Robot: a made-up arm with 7 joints.
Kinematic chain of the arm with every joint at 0, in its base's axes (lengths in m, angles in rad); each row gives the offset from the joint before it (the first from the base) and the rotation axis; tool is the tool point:
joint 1: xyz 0 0 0.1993 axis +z
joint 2: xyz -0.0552 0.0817 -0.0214 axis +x
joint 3: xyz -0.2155 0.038 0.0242 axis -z
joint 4: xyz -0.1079 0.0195 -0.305 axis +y
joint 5: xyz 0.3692 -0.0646 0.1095 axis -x
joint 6: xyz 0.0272 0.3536 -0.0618 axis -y
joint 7: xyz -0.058 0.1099 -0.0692 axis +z
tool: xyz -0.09 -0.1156 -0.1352
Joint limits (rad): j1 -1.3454..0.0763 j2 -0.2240..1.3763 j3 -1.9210..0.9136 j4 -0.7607..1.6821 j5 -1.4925..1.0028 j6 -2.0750..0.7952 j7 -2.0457..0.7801
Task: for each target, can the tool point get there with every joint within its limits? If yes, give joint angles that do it. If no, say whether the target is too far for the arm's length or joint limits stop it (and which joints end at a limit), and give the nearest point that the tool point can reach.
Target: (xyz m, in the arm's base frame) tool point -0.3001 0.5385 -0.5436
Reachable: yes | joints -0.5831 0.4163 -0.8769 1.3173 0.4496 0.4628 0.3946
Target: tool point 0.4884 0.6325 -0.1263
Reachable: yes | joints -1.1845 0.2384 -0.6273 -0.0379 -0.0918 0.3599 -1.0537
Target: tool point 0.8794 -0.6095 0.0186
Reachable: no: joint limits stop it (at a limit: joint 1, joint 5, joint 6, joint 7) | nearest point 0.7046 -0.3081 0.0443 | short by 0.349 m
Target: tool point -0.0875 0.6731 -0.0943
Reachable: yes | joints -0.8088 0.7385 -1.4605 0.5283 0.5953 -1.2402 -0.1939
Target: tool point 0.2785 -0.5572 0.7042
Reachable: no: joint limits stop it (at a limit: joint 1, joint 2, joint 5, joint 6, joint 7) | nearest point 0.2744 -0.3187 0.5612 | short by 0.278 m
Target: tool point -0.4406 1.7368 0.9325
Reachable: no: too far | nearest point -0.2811 1.1082 0.5778 | short by 0.739 m
